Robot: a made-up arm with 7 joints. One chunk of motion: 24 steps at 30 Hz.
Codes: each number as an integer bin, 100 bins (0 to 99) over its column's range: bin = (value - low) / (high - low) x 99, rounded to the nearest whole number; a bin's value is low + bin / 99 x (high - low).
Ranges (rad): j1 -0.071..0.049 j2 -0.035..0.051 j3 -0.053..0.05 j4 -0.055..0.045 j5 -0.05..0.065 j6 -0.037..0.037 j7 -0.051..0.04
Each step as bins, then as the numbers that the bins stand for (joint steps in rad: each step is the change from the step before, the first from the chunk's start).
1 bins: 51 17 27 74 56 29 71
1 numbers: -0.00918 -0.02023 -0.02491 0.01975 0.01505 -0.01532 0.01426
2 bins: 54 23 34 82 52 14 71
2 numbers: -0.00555 -0.01502 -0.01763 0.02783 0.01040 -0.02654 0.01426
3 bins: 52 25 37 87 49 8 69
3 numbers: -0.00797 -0.01328 -0.01451 0.03288 0.00692 -0.03102 0.01242
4 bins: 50 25 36 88 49 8 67
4 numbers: -0.01039 -0.01328 -0.01555 0.03389 0.00692 -0.03102 0.01059
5 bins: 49 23 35 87 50 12 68
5 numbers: -0.01161 -0.01502 -0.01659 0.03288 0.00808 -0.02803 0.01151
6 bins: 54 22 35 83 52 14 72
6 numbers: -0.00555 -0.01589 -0.01659 0.02884 0.01040 -0.02654 0.01518
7 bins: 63 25 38 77 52 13 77
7 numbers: 0.00536 -0.01328 -0.01346 0.02278 0.01040 -0.02728 0.01978
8 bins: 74 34 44 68 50 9 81
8 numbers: 0.01870 -0.00546 -0.00722 0.01369 0.00808 -0.03027 0.02345
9 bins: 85 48 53 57 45 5 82
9 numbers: 0.03203 0.00670 0.00214 0.00258 0.00227 -0.03326 0.02437
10 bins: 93 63 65 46 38 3 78
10 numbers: 0.04173 0.01973 0.01463 -0.00854 -0.00586 -0.03476 0.02070
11 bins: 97 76 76 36 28 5 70
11 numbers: 0.04658 0.03102 0.02607 -0.01864 -0.01747 -0.03326 0.01334
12 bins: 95 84 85 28 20 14 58
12 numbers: 0.04415 0.03797 0.03543 -0.02672 -0.02677 -0.02654 0.00231
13 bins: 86 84 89 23 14 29 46
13 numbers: 0.03324 0.03797 0.03960 -0.03177 -0.03374 -0.01532 -0.00872
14 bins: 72 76 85 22 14 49 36
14 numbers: 0.01627 0.03102 0.03543 -0.03278 -0.03374 -0.00037 -0.01791
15 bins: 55 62 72 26 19 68 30
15 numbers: -0.00433 0.01886 0.02191 -0.02874 -0.02793 0.01383 -0.02342
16 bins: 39 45 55 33 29 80 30
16 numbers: -0.02373 0.00409 0.00422 -0.02167 -0.01631 0.02280 -0.02342
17 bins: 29 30 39 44 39 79 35
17 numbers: -0.03585 -0.00894 -0.01242 -0.01056 -0.00470 0.02205 -0.01883
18 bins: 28 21 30 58 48 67 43
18 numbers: -0.03706 -0.01676 -0.02179 0.00359 0.00576 0.01308 -0.01147
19 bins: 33 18 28 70 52 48 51
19 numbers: -0.03100 -0.01936 -0.02387 0.01571 0.01040 -0.00112 -0.00412
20 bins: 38 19 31 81 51 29 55
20 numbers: -0.02494 -0.01849 -0.02075 0.02682 0.00924 -0.01532 -0.00044
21 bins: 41 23 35 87 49 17 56
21 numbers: -0.02130 -0.01502 -0.01659 0.03288 0.00692 -0.02429 0.00047
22 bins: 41 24 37 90 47 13 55
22 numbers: -0.02130 -0.01415 -0.01451 0.03591 0.00460 -0.02728 -0.00044
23 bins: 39 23 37 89 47 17 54
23 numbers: -0.02373 -0.01502 -0.01451 0.03490 0.00460 -0.02429 -0.00136
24 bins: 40 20 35 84 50 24 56
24 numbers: -0.02252 -0.01763 -0.01659 0.02985 0.00808 -0.01906 0.00047
